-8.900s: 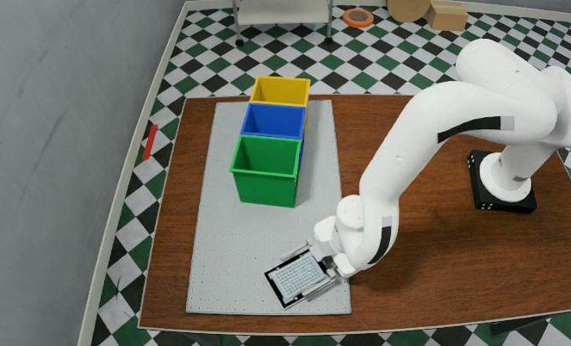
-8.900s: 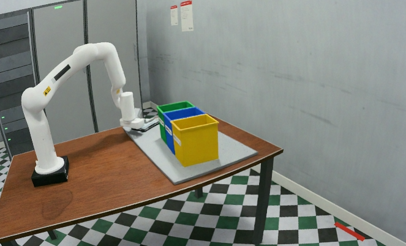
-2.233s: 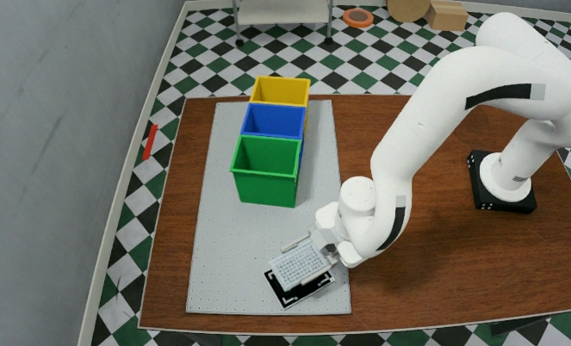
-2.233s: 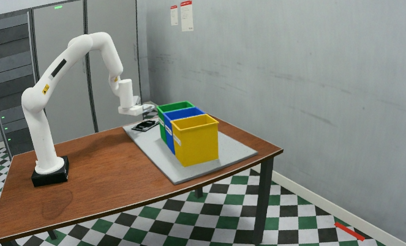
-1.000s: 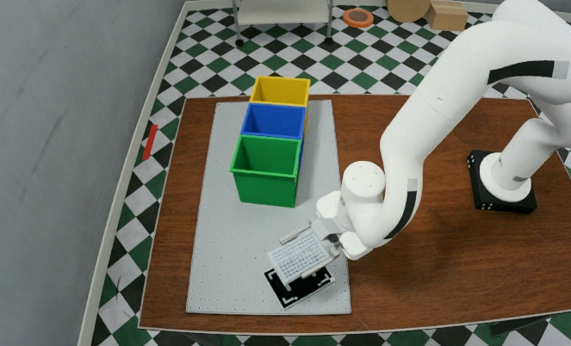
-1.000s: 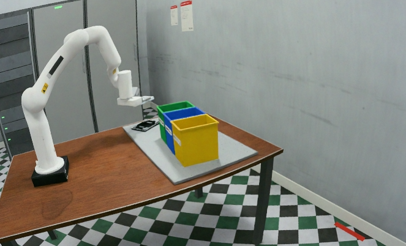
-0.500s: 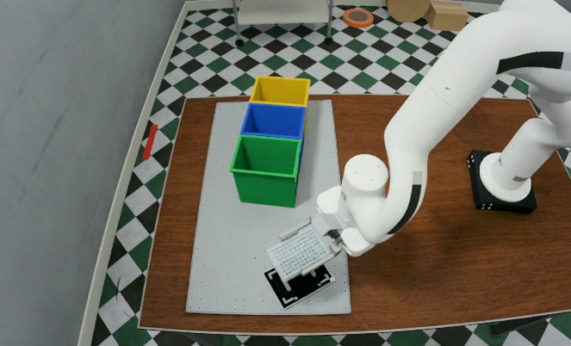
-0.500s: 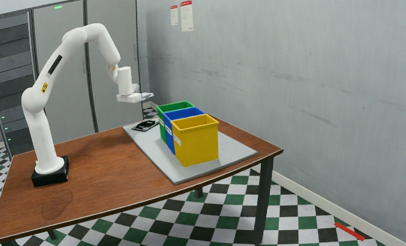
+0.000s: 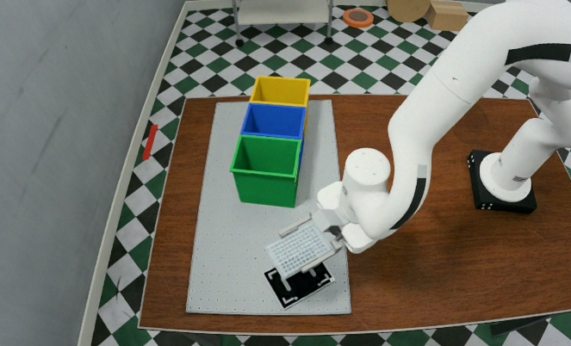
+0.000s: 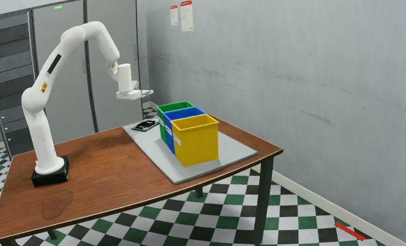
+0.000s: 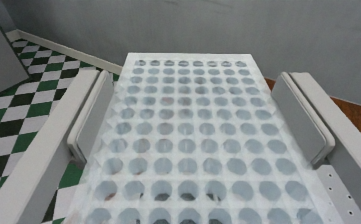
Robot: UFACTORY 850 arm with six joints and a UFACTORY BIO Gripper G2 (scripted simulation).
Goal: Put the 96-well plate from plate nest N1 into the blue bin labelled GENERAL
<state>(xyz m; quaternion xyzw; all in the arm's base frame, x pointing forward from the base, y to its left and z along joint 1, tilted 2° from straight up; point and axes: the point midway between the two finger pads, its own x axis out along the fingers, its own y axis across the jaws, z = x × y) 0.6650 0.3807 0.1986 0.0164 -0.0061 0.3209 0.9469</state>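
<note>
Now: the blue bin 41 cm to the right of my hand, 14 cm below it and 12 cm ahead of it. Round my hand: white 96-well plate 1 cm below; then black plate nest 22 cm below; then green bin 28 cm to the right, 14 cm below, 12 cm ahead.
</note>
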